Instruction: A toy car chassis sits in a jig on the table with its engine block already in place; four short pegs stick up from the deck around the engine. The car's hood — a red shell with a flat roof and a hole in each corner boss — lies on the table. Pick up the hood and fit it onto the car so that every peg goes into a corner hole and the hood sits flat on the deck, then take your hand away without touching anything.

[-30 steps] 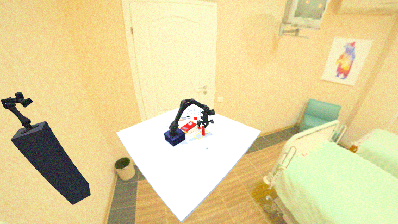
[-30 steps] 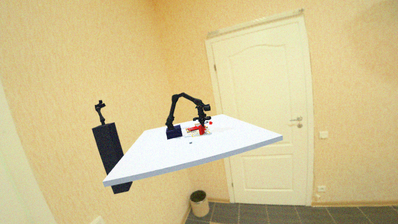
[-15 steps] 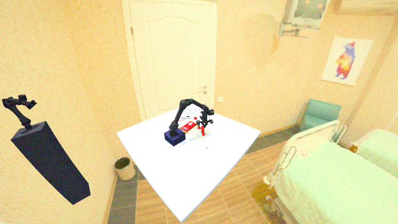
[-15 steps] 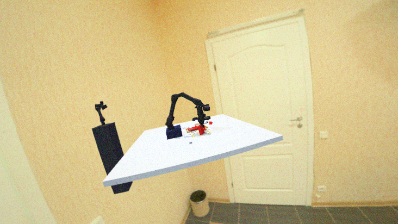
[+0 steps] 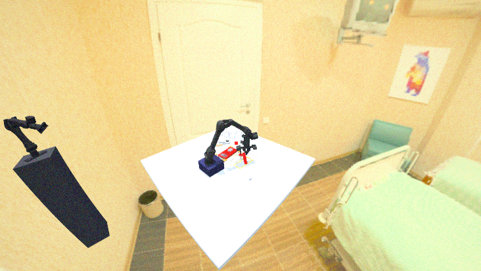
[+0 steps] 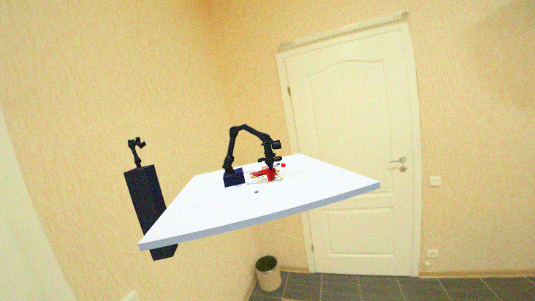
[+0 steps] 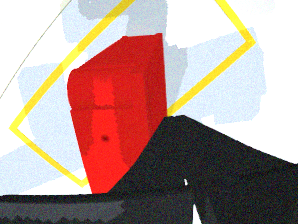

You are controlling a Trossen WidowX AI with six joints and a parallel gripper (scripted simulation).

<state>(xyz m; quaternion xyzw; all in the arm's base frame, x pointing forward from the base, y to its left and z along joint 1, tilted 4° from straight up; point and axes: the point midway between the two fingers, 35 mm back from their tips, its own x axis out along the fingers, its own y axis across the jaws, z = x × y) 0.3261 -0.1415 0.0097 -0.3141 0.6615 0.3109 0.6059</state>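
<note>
Now: gripper tip 3 cm above the red hood and 1 cm past it. From my gripper tip the other things lie so: grey item (19 cm to the right, 16 cm behind, 7 cm below).
</note>
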